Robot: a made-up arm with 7 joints.
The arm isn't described. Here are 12 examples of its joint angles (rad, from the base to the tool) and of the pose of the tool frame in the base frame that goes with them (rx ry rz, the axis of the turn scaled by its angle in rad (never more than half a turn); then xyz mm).
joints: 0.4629 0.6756 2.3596 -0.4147 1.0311 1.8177 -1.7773
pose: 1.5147 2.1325 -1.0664 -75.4 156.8 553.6
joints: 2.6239 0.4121 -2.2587 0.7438 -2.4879 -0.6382 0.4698
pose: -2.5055 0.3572 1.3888 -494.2 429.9 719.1
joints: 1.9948 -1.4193 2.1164 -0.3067 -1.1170 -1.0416 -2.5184
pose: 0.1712 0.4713 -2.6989 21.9 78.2 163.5
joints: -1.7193 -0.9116 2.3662 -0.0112 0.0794 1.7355 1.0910
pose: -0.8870 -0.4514 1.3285 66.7 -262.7 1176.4
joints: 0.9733 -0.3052 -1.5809 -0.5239 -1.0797 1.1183 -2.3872
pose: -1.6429 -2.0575 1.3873 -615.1 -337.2 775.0
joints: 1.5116 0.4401 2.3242 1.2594 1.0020 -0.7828 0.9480
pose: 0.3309 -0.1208 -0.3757 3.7 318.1 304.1
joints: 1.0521 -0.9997 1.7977 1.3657 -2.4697 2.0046 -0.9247
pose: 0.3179 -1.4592 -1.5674 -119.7 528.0 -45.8
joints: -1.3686 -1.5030 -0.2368 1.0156 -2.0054 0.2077 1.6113
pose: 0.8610 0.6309 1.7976 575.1 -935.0 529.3
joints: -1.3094 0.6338 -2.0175 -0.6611 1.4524 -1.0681 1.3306
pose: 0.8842 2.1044 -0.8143 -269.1 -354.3 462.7
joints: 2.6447 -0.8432 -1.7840 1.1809 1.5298 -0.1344 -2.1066
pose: -1.5660 -1.0883 -1.3933 -899.1 231.4 351.0
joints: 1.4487 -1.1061 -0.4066 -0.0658 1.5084 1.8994 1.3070
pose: 2.4378 1.7078 0.3882 -1104.1 257.2 496.1
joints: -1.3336 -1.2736 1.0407 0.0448 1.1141 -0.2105 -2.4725
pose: -1.4253 1.8825 -0.4874 270.7 -434.6 1337.8
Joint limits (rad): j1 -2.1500..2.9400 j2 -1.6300..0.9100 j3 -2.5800..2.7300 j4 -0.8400..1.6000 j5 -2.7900..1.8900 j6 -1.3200..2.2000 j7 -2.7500..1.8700
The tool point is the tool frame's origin. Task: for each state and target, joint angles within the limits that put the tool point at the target. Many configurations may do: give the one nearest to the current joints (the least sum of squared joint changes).
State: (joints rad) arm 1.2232 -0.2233 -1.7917 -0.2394 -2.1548 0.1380 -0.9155
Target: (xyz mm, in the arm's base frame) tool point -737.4 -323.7 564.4
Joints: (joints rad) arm 1.4418 -0.3254 -1.6056 -0.2253 -1.8147 0.0747 -0.9117
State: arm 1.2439 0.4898 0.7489 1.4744 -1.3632 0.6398 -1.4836
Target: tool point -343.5 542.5 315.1
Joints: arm 0.4057 0.2787 1.2462 1.5872 -1.3804 0.6761 -1.8438
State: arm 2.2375 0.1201 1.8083 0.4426 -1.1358 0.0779 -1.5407
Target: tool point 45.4 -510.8 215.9
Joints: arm 2.5364 0.2159 0.9088 0.5574 -1.0662 0.0597 -1.0922
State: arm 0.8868 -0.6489 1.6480 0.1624 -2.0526 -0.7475 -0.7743
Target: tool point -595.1 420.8 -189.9
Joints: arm 1.2829 -0.6578 1.0121 0.5493 -2.5710 -0.7100 -0.3286
